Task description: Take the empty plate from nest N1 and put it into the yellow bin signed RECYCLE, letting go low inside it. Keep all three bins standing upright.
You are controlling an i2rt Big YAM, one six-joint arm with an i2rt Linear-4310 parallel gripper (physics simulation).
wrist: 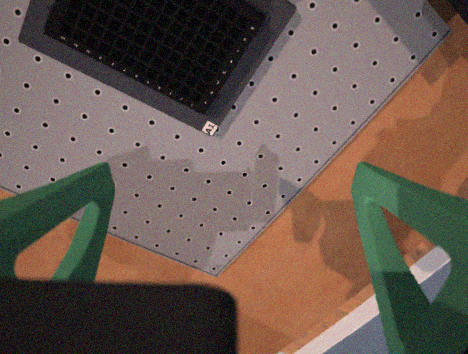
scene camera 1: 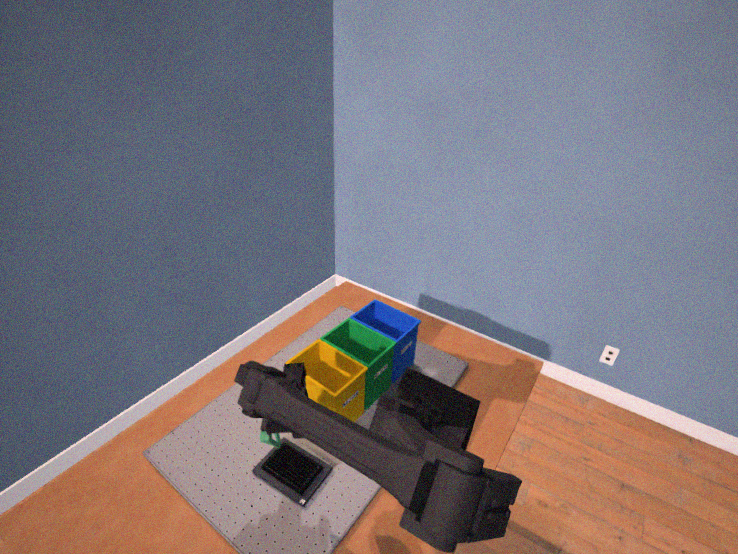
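Seen in the pictures: gripper, fingertip midpoint: (wrist: 233, 175) (scene camera 1: 301, 444); arm's base, link origin: (scene camera 1: 416, 423).
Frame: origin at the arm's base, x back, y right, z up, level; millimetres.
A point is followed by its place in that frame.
Note:
A black plate (scene camera 1: 292, 466) @[x -189, y -239, z -118 mm] (wrist: 165, 45) @[x -178, y -245, z -117 mm] with a grid of wells lies flat in a dark grey nest (scene camera 1: 304, 498) @[x -110, y -268, z -131 mm] (wrist: 112, 72) @[x -194, y -289, z -131 mm] on the perforated board. A small white tag sits on the nest's corner; no N1 mark is legible. My gripper (wrist: 233, 175) @[x -142, y -237, z 18 mm] is open and empty, its green fingers wide apart above the board, with the plate ahead of them in the wrist view. In the scene view one green finger (scene camera 1: 270, 438) @[x -164, y -295, z 77 mm] shows beside the nest; the arm hides the other. The yellow bin (scene camera 1: 326, 398) @[x -212, y -98, z 1 mm] stands upright, its sign too small to read, partly behind the arm.
A green bin (scene camera 1: 378, 381) @[x -196, y 88, z -65 mm] and a blue bin (scene camera 1: 405, 356) @[x -206, y 228, z -69 mm] stand upright in a row behind the yellow bin. The dark arm (scene camera 1: 333, 429) @[x 45, y -307, z 317 mm] crosses in front of the bins. The grey perforated board (scene camera 1: 208, 441) @[x -419, y -346, z -142 mm] (wrist: 300, 95) @[x -65, y -207, z -142 mm] lies under the nest. Walls stand behind.

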